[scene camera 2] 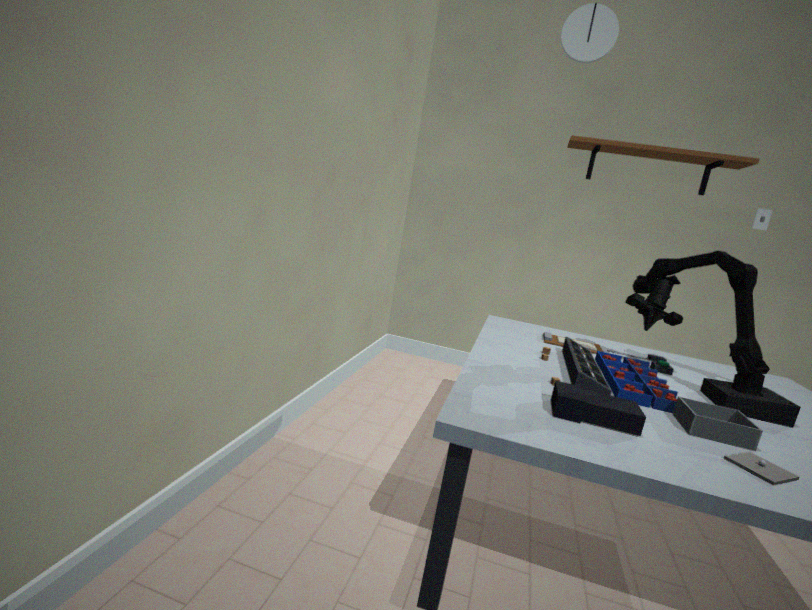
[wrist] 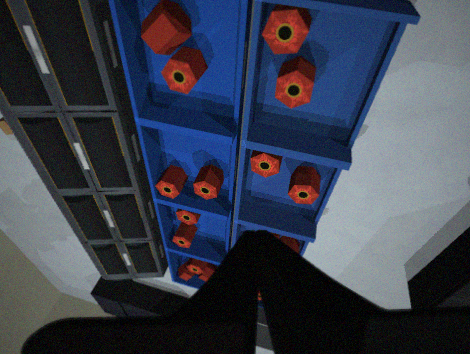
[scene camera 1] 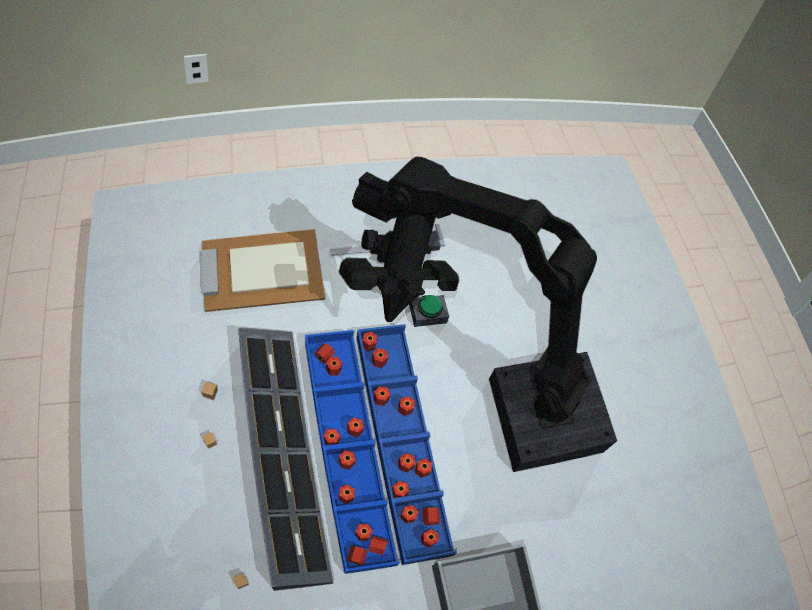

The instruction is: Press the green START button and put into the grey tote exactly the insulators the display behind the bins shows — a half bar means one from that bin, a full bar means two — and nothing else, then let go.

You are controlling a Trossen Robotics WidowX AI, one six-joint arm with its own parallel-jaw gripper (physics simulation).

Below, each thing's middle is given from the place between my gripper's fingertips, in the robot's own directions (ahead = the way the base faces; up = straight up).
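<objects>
Position of my gripper relative to the green START button (scene camera 1: pixel 428 310): 13 cm above it, 11 cm past it, 10 cm to the left of it. Counted from my hand, the black box (scene camera 2: pixel 570 402) is 13 cm below, 19 cm ahead and 58 cm to the left; the grey tote (scene camera 1: pixel 507 571) is 13 cm below, 11 cm behind and 45 cm to the left. Of the things named here, going by their middles, the button is the nearest to my gripper and the box the farthest from it.
</objects>
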